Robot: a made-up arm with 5 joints.
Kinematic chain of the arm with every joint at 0, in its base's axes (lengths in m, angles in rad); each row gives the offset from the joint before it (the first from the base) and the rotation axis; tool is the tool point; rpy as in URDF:
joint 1: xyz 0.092 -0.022 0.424 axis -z
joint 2: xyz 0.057 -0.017 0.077 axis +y
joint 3: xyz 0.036 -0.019 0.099 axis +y
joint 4: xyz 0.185 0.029 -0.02 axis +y
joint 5: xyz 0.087 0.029 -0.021 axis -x
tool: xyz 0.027 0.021 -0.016 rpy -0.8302 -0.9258 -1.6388
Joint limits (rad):
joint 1: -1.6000..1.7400
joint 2: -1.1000..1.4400
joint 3: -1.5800..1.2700
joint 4: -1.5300..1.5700
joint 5: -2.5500..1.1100
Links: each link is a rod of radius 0.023 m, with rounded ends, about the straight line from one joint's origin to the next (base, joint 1, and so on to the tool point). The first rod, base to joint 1, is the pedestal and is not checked.
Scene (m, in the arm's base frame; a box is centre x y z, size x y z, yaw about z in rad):
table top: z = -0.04
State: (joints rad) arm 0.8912 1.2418 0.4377 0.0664 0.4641
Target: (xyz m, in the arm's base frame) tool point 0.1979 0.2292 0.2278
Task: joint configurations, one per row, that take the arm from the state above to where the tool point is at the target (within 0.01 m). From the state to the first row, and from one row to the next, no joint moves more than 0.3 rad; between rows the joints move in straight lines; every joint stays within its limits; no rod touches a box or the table.
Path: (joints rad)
1: 0.6162 1.2196 0.3714 0.0365 0.4401
2: 0.3411 1.1974 0.3051 0.0066 0.4161
3: 0.0661 1.1751 0.2388 -0.0233 0.3921
4: -0.2090 1.1529 0.1725 -0.0532 0.3681
5: -0.4840 1.1307 0.1063 -0.0831 0.3442
6: -0.7591 1.1085 0.0400 -0.1130 0.3202
7: -1.0341 1.0863 -0.0263 -0.1429 0.2962

